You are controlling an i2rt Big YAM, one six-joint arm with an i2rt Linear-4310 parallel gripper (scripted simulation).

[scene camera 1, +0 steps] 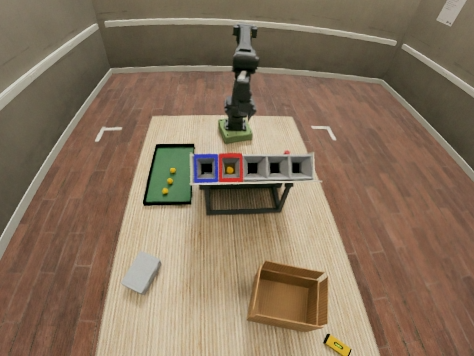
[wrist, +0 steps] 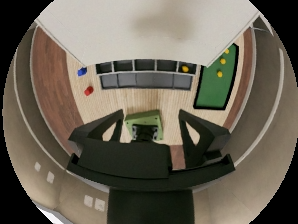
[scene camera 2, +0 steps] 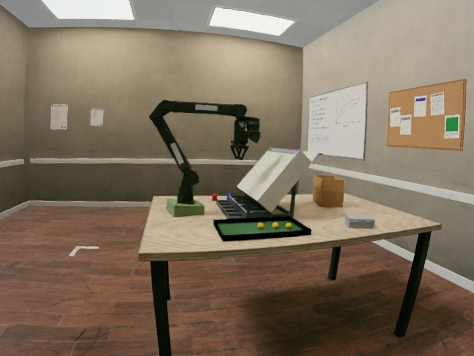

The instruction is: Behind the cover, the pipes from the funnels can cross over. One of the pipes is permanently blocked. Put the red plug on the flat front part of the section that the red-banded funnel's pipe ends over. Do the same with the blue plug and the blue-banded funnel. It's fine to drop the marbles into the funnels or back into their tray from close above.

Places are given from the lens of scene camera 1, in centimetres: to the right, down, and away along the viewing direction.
green marble tray [scene camera 1: 166,156]: -36, -11, 113
cardboard box [scene camera 1: 280,296]: 15, 41, 73
grey block [scene camera 1: 139,277]: -33, 34, 70
The marked spots on the cardboard box and the green marble tray are 84 cm apart.
